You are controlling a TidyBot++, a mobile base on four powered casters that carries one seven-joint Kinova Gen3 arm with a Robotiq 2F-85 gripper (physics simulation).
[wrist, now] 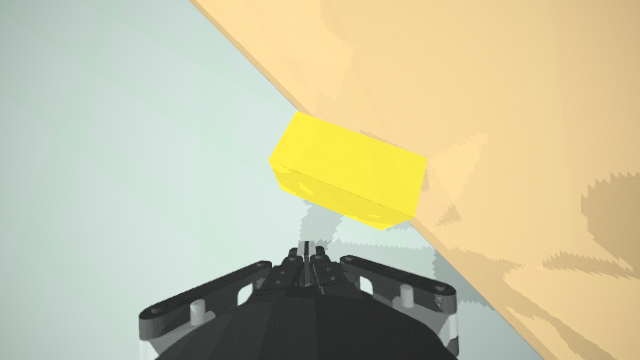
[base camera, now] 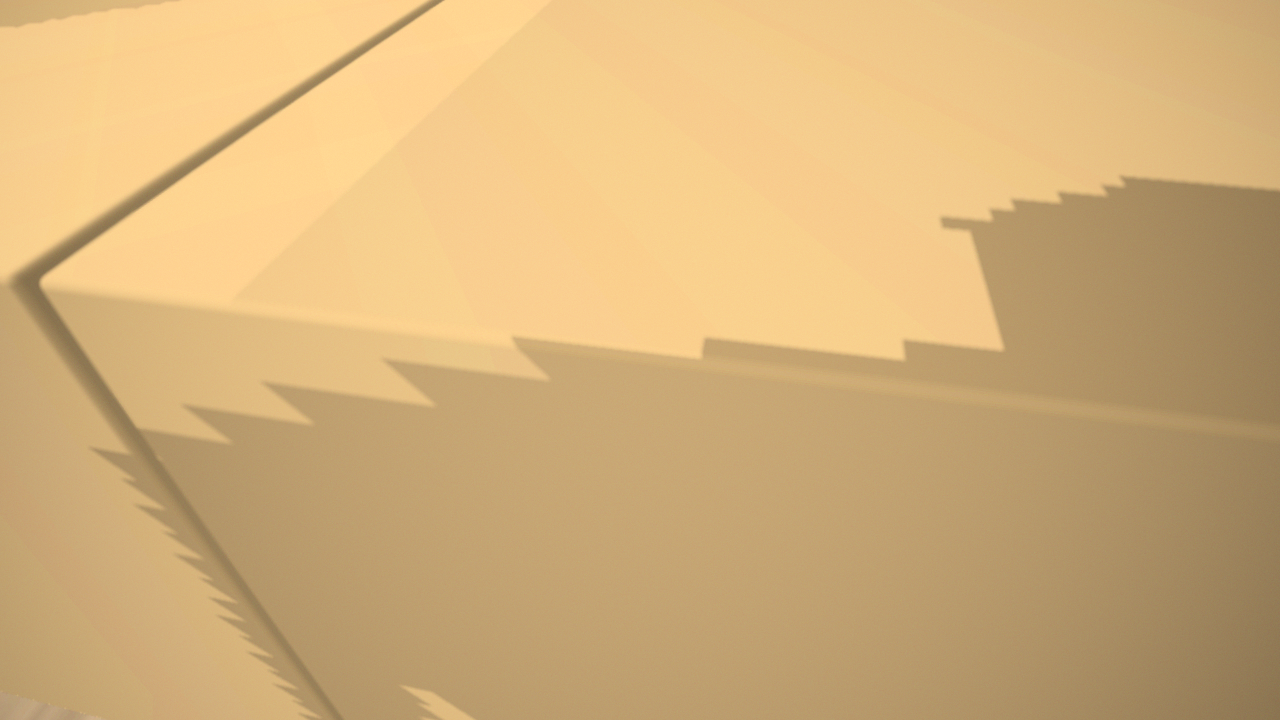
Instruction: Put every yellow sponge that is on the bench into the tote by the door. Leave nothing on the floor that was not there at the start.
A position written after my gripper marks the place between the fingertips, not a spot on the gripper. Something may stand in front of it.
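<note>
The wrist view shows my gripper (wrist: 307, 252). Same view: a pale grey bench (wrist: 142, 142).
</note>
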